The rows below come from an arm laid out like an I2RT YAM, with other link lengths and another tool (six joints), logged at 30 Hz.
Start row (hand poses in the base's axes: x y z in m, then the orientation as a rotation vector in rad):
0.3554 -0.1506 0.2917 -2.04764 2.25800 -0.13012
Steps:
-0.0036 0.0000 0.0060 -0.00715 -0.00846 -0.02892
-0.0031 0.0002 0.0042 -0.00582 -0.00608 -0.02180
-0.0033 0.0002 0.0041 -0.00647 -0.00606 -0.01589
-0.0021 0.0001 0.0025 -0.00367 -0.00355 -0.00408
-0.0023 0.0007 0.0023 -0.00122 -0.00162 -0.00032
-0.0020 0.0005 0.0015 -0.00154 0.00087 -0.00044
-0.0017 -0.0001 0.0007 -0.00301 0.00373 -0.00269
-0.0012 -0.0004 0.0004 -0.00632 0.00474 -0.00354
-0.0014 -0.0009 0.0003 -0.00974 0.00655 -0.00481
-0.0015 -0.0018 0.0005 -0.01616 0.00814 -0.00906
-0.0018 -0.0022 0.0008 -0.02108 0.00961 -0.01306
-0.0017 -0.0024 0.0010 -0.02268 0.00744 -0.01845
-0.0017 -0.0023 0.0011 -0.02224 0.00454 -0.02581
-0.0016 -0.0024 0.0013 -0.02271 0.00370 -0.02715
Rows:
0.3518 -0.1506 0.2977 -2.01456 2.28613 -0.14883
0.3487 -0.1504 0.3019 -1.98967 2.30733 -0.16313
0.3454 -0.1502 0.3060 -1.97150 2.32244 -0.17774
0.3433 -0.1501 0.3085 -1.96663 2.32581 -0.18578
0.3410 -0.1494 0.3108 -1.96593 2.32559 -0.18879
0.3390 -0.1489 0.3123 -1.96662 2.32713 -0.18985
0.3373 -0.1490 0.3130 -1.96702 2.33326 -0.19015
0.3361 -0.1494 0.3134 -1.96849 2.34209 -0.19356
0.3347 -0.1503 0.3137 -1.97103 2.35459 -0.19950
0.3332 -0.1521 0.3142 -1.97235 2.37480 -0.21207
0.3314 -0.1543 0.3150 -1.97181 2.40185 -0.22964
0.3297 -0.1567 0.3160 -1.96401 2.43375 -0.25158
0.3280 -0.1590 0.3171 1.92606 -2.44719 0.27325
0.3264 -0.1614 0.3184 1.88133 -2.45488 0.29531

